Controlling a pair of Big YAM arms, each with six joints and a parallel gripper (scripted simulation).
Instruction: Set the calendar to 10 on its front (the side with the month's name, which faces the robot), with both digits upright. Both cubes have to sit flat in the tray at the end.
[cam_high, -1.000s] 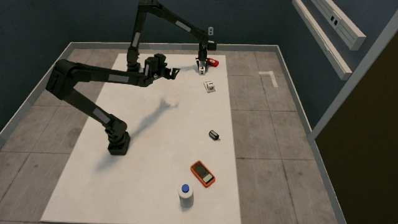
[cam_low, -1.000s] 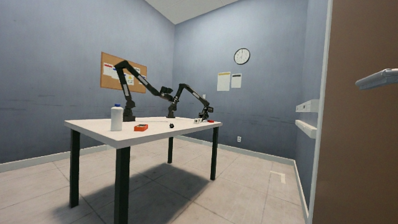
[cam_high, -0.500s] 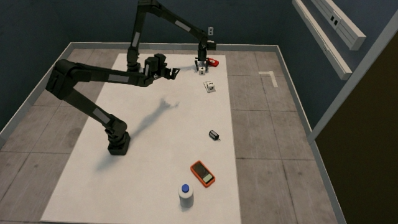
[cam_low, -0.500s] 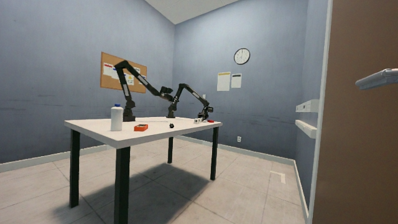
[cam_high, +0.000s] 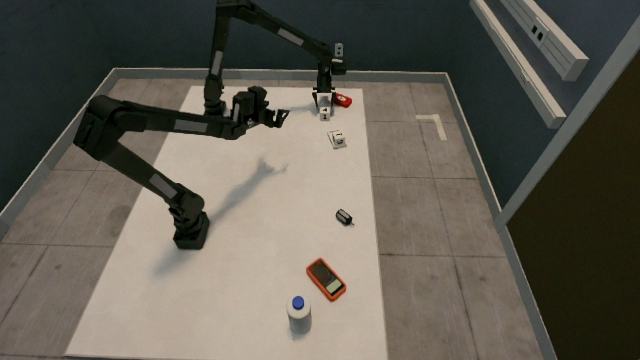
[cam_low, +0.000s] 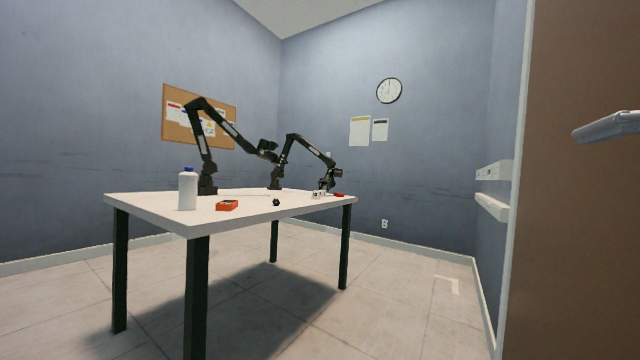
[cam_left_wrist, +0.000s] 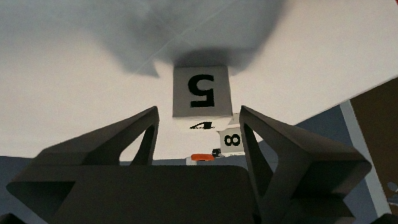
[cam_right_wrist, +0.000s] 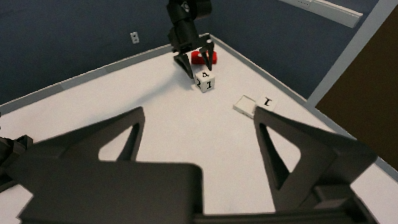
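Now: the red box 100 mm to the left of my left hand, 100 mm ahead of it and 30 mm below it. From my left hand the other things lie so: black object (600 mm to the right, 30 mm below, 20 mm ahead); orange device (820 mm to the right, 80 mm behind, 30 mm below).
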